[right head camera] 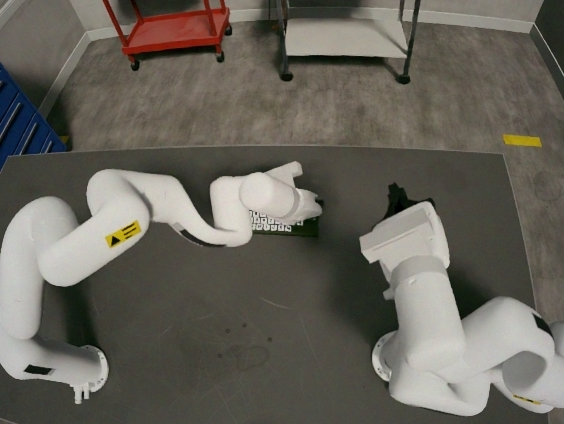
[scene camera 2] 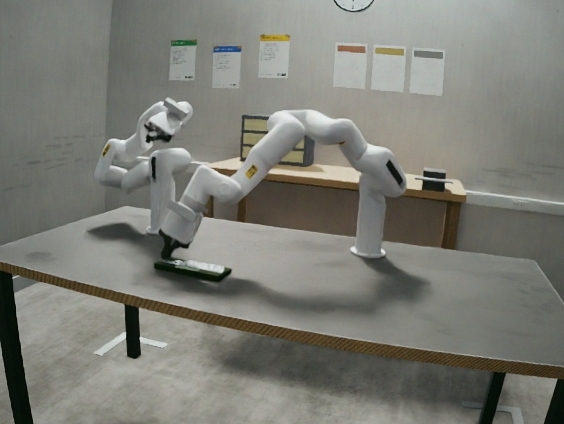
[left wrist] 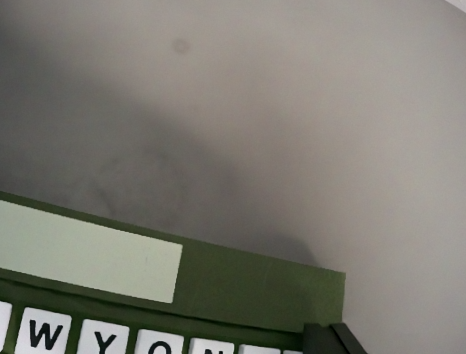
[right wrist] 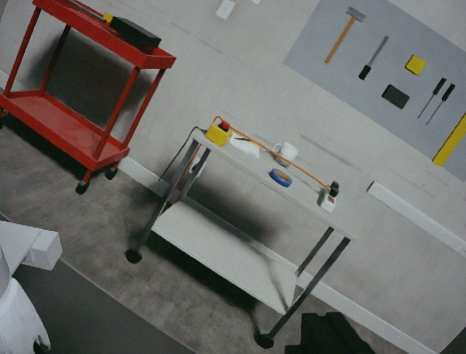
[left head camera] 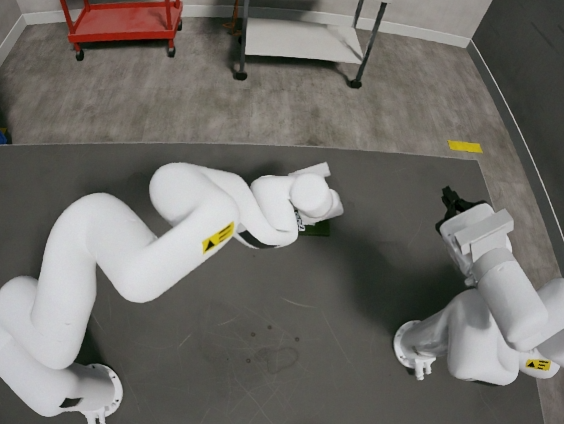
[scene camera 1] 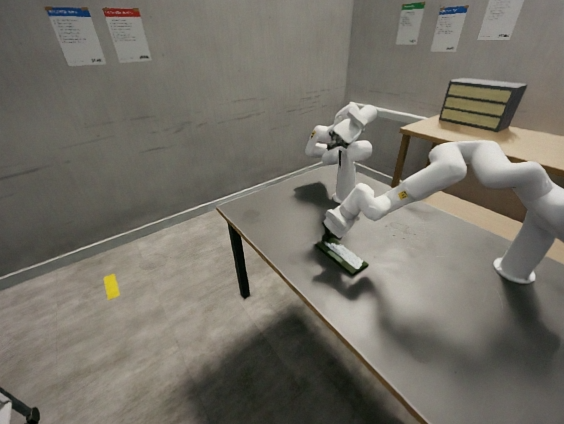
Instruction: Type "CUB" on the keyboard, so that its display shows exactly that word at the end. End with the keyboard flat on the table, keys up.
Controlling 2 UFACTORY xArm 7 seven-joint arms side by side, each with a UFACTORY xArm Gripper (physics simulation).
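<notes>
The green keyboard (left head camera: 318, 229) (right head camera: 306, 232) (scene camera 1: 345, 256) (scene camera 2: 192, 270) (left wrist: 260, 282) lies keys up on the table, partly hidden under the left arm in the head views. In the left wrist view, the visible part of its pale display (left wrist: 90, 250) is blank, and the tops of keys W, Y, O and N show below it. My left gripper (scene camera 1: 327, 237) (scene camera 2: 166, 254) (left wrist: 331, 340) is shut and empty, fingertips down at the keyboard's right end; the key under them is hidden. My right gripper (left head camera: 446, 191) (right head camera: 394, 188) (right wrist: 327, 320) is shut and empty, high above the table's right side.
The left arm (left head camera: 185, 260) (right head camera: 95, 250) reaches across the table (left head camera: 215, 340) to the keyboard. The right arm (left head camera: 510, 295) (right head camera: 427, 315) stands at the right. A red cart (left head camera: 125, 37) (right wrist: 105, 162) and a grey trolley (left head camera: 300, 56) (right wrist: 215, 250) stand beyond the table's far edge.
</notes>
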